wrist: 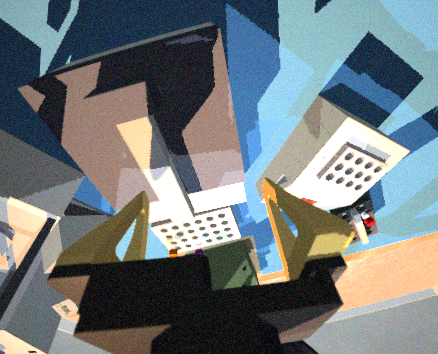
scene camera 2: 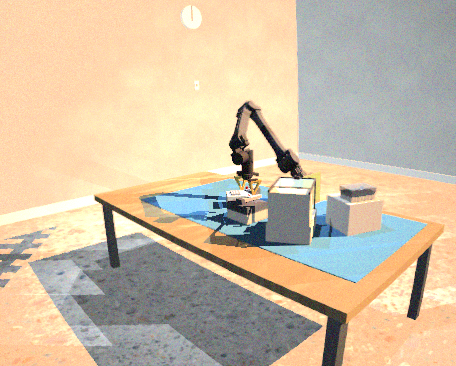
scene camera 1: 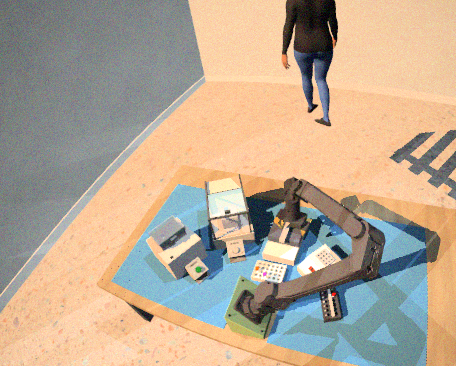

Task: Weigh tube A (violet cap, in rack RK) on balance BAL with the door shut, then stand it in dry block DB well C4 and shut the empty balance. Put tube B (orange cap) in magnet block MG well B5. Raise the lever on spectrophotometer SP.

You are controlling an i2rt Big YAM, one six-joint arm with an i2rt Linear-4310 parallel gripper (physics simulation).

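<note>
My gripper [scene camera 1: 291, 226] [scene camera 2: 248, 193] [wrist: 205, 190] is open and empty, pointing down above the device with a pale lever [wrist: 170, 190], apparently the spectrophotometer [scene camera 1: 280, 252] [scene camera 2: 245, 215] [wrist: 95, 131]. The lever lies between the fingers' directions in the wrist view; contact and its exact angle cannot be told. The white rack [scene camera 1: 275, 280] holds the violet-capped tube [scene camera 1: 265, 274] [wrist: 199, 252] and the orange-capped tube [scene camera 1: 257, 268] [wrist: 173, 253]. The glass-topped balance [scene camera 1: 227, 202] [scene camera 2: 289, 215] stands beside the spectrophotometer; its door state is unclear. The white dry block [scene camera 1: 307, 262] [wrist: 320, 185] and dark magnet block [scene camera 1: 332, 318] [wrist: 367, 202] stand opposite.
A boxy device [scene camera 1: 182, 252] [scene camera 2: 354, 215] with a grey top and green button [scene camera 1: 198, 269] stands beyond the balance. The green arm base [scene camera 1: 245, 322] is close to the rack. My forearm reaches over the dry block's side. A person [scene camera 1: 314, 45] stands on the floor beyond the table.
</note>
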